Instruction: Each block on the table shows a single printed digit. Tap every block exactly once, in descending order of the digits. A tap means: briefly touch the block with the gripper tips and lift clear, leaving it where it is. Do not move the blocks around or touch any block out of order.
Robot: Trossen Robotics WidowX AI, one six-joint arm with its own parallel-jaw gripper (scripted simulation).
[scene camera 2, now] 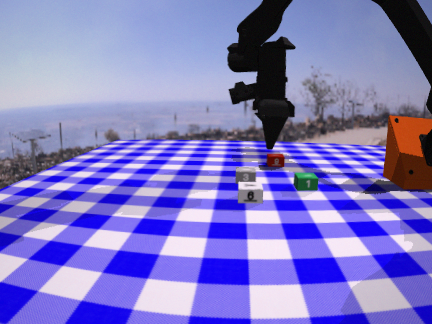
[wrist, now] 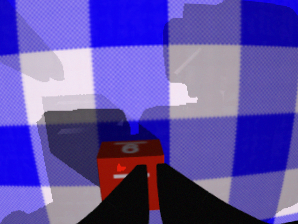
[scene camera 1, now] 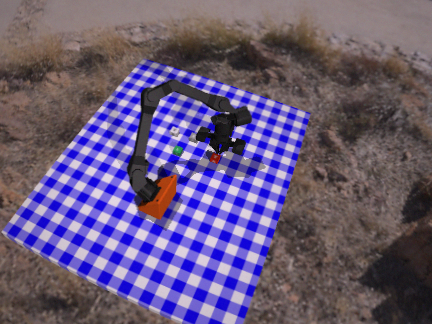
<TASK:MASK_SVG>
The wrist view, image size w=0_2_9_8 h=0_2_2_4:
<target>my gripper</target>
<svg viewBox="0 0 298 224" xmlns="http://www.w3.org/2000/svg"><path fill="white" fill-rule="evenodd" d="M298 220L291 222L282 222L282 224L298 224ZM146 165L136 165L136 168L121 180L121 184L114 188L104 198L104 201L93 209L92 213L86 214L77 224L149 224L148 168L146 168ZM157 164L158 197L160 197L158 209L160 209L162 224L269 224L269 222L259 221L258 218L251 216L251 214L241 212L238 208L226 204L221 198L214 196L214 194L208 192L202 186L193 183L192 180L182 175L177 169L170 168L170 165Z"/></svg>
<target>red block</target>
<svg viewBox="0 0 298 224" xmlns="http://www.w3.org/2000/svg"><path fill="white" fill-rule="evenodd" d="M160 139L102 141L97 155L98 183L100 183L102 201L114 188L121 184L121 180L129 172L132 172L136 165L146 165L146 168L148 168L149 210L160 210L158 209L160 197L158 197L157 164L165 164L165 153Z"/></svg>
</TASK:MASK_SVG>
